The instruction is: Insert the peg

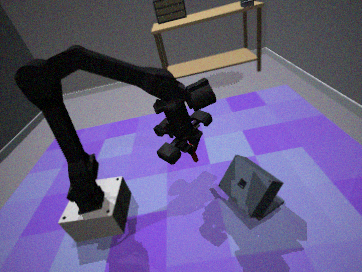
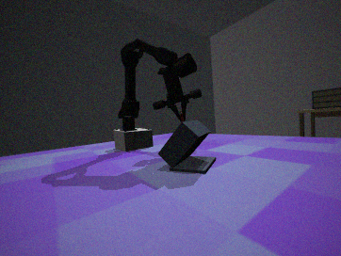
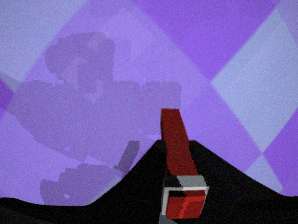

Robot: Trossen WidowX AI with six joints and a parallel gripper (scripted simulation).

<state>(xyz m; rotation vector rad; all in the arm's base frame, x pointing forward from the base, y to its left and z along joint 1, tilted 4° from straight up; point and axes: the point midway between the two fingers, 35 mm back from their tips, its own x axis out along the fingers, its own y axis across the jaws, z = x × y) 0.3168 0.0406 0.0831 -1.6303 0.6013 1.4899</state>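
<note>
The sloped grey panel lies 120 mm ahead of my gripper tip, 130 mm to the right of it and 60 mm below it. Also, from my gripper tip: red peg (20 mm above); grey foot plate (130 mm ahead, 130 mm to the right, 120 mm below).
</note>
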